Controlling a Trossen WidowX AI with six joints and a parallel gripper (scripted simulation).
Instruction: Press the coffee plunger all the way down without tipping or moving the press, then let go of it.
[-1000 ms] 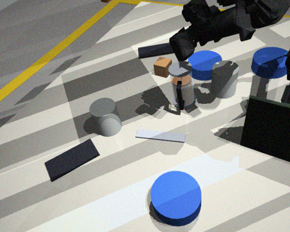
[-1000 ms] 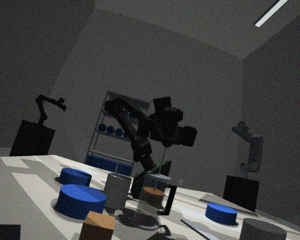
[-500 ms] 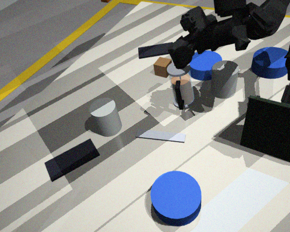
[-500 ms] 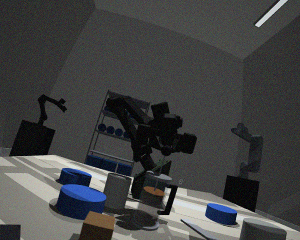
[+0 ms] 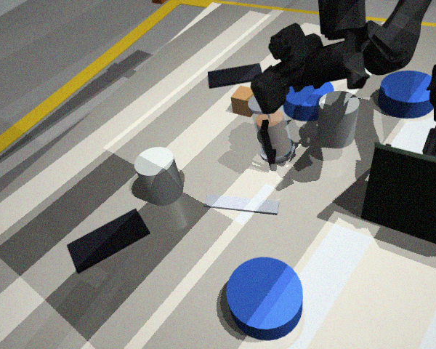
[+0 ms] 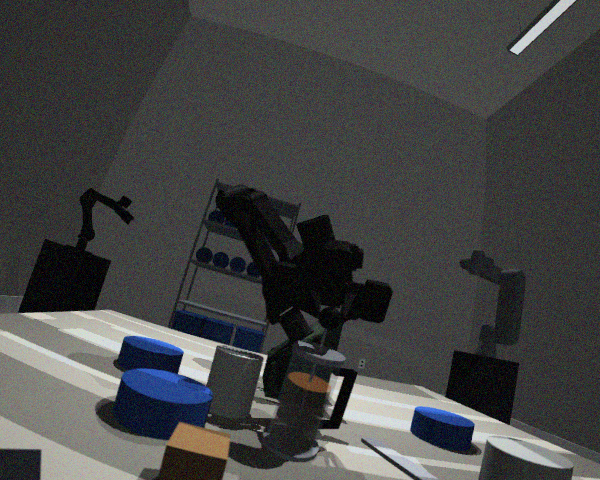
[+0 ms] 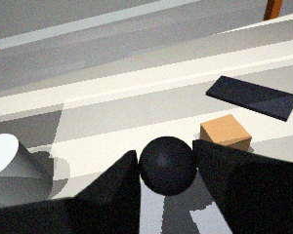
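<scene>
The coffee press is 3 cm behind my gripper tip, 1 cm to the left of it and 9 cm below it. From my gripper tip the other things lie so: orange-brown cube: 11 cm ahead, 10 cm to the right, 16 cm below; pale flat strip: 5 cm behind, 16 cm to the left, 18 cm below.
</scene>
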